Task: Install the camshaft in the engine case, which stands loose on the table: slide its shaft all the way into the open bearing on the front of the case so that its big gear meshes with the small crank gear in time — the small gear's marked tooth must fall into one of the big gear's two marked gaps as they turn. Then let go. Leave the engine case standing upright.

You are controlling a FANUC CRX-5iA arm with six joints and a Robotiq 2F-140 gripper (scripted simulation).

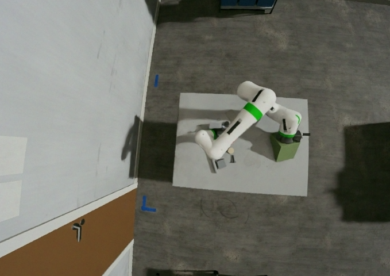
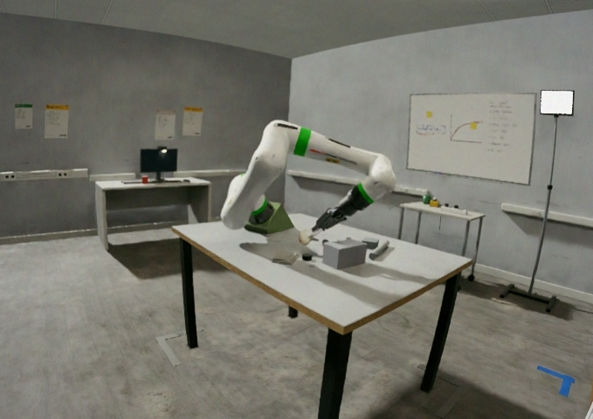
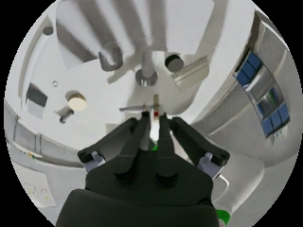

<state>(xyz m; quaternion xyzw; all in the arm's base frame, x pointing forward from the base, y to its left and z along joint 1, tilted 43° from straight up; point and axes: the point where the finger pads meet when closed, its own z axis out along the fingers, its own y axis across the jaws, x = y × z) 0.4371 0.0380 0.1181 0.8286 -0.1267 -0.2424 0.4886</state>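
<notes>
Right now the tan disc is 18 cm to the left of my hand and 9 cm below it. The rest, counted from my hand: grey bar (27 cm to the left, 16 cm ahead, 8 cm below); flat grey piece (14 cm to the right, 9 cm below, 1 cm behind); black disc (9 cm below, 7 cm to the right, 4 cm ahead).
</notes>
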